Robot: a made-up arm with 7 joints. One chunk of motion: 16 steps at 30 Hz.
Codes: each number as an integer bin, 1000 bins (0 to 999) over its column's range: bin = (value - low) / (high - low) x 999, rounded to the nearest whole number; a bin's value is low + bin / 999 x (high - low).
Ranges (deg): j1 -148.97..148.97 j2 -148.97..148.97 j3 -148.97..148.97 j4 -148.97..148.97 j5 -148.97..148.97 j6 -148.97..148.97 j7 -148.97..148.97
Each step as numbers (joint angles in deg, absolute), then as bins.
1 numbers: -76.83 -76.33 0.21 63.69 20.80 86.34 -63.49
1 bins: 242 244 500 713 569 789 287
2 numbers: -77.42 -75.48 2.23 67.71 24.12 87.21 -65.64
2 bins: 240 246 507 727 580 792 279
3 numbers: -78.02 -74.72 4.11 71.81 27.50 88.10 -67.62
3 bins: 238 249 513 740 592 795 273
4 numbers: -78.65 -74.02 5.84 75.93 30.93 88.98 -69.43
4 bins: 236 251 519 754 603 798 267
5 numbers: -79.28 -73.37 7.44 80.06 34.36 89.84 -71.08
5 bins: 234 253 524 768 615 801 261
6 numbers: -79.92 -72.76 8.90 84.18 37.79 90.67 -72.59
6 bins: 232 256 529 782 626 804 256
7 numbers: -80.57 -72.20 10.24 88.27 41.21 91.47 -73.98
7 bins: 229 257 534 795 638 806 251
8 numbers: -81.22 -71.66 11.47 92.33 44.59 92.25 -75.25
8 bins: 227 259 538 809 649 809 247
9 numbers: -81.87 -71.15 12.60 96.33 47.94 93.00 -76.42
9 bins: 225 261 542 822 660 811 243
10 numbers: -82.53 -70.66 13.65 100.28 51.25 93.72 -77.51
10 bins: 223 263 545 836 671 814 240
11 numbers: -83.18 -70.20 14.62 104.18 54.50 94.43 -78.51
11 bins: 221 264 549 849 682 816 236
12 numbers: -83.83 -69.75 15.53 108.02 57.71 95.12 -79.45
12 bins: 218 266 552 862 693 818 233
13 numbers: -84.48 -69.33 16.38 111.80 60.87 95.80 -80.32
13 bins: 216 267 554 874 704 821 230
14 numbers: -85.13 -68.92 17.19 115.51 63.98 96.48 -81.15
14 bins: 214 268 557 887 714 823 227
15 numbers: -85.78 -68.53 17.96 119.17 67.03 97.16 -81.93
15 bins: 212 270 560 899 724 825 225
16 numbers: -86.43 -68.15 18.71 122.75 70.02 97.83 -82.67
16 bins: 210 271 562 911 734 828 222
